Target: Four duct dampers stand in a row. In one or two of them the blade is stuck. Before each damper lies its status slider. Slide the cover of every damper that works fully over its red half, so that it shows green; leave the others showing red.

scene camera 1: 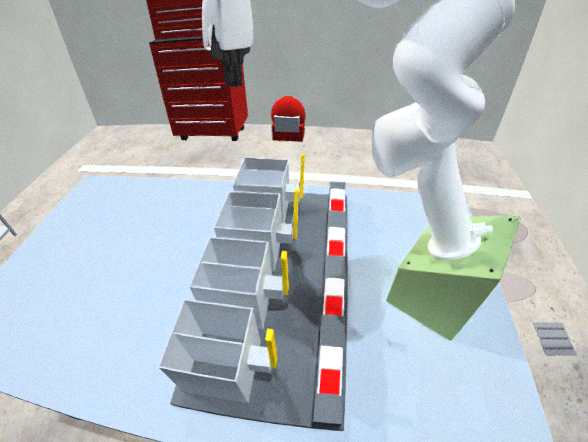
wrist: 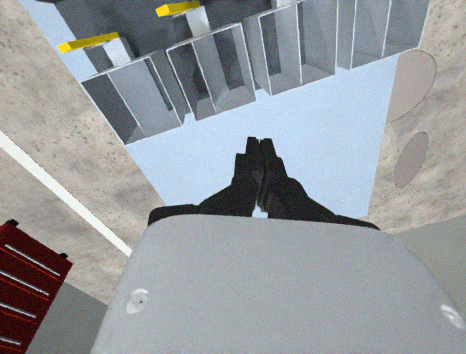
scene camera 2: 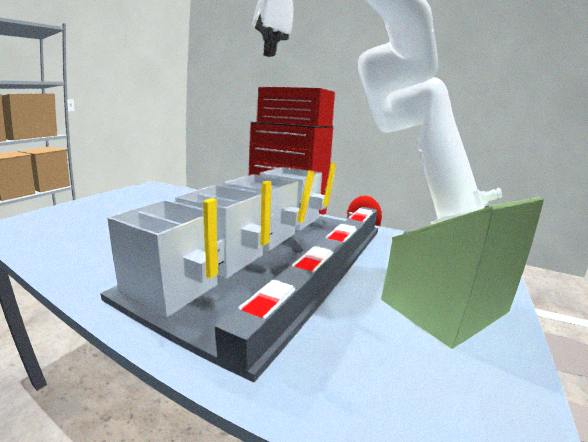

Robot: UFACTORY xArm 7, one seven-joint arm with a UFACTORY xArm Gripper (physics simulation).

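Frame: origin at the arm's base, x ahead, y left, z up, level; centimetres.
Where they show: gripper, between the fingertips: (scene camera 1: 233,85) (wrist: 255,155) (scene camera 2: 269,55); arm's base, origin of its link: (scene camera 1: 454,244) (scene camera 2: 461,218).
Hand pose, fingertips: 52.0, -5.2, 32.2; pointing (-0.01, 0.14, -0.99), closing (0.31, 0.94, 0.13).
Observation:
Each offset is from my fingertips to the top centre of the thing, as dx, dy, dz. "pt": to the spot under its first point. Level surfaces: height alone.
Four grey duct dampers, the nearest (scene camera 1: 215,320) (scene camera 2: 135,260), the second @(pt +2.2, +10.1, -40.8) (scene camera 1: 235,255), the third @(pt +3.1, -8.4, -38.3) (scene camera 1: 250,202) and the farthest @(pt +4.3, -26.9, -38.1) (scene camera 1: 262,167) (wrist: 135,100), stand in a row. Each has a yellow lever on its side; the nearest lever @(-13.8, +35.0, -29.6) (scene camera 1: 271,348) (scene camera 2: 210,238) and the second lever @(pt -13.2, +17.1, -36.4) (scene camera 2: 266,213) look upright in scene camera 2, the far two lean a little. Before each damper a slider shows a white cover beside a red half: nearest @(pt -25.9, +36.7, -44.5) (scene camera 1: 330,381) (scene camera 2: 260,306), second (scene camera 1: 334,305), third (scene camera 1: 336,247), farthest (scene camera 1: 337,204). My gripper (scene camera 1: 234,82) (scene camera 2: 269,54) (wrist: 255,155) is shut and empty, high above the table, away from the sliders.
A dark base @(dz -50.8) (scene camera 1: 295,400) carries the dampers and the raised slider rail on the blue table @(dz -52.5) (scene camera 1: 100,300). A green block (scene camera 1: 445,300) (scene camera 2: 435,290) bears the arm. A red tool chest (scene camera 1: 195,90) (scene camera 2: 285,145) stands on the floor behind.

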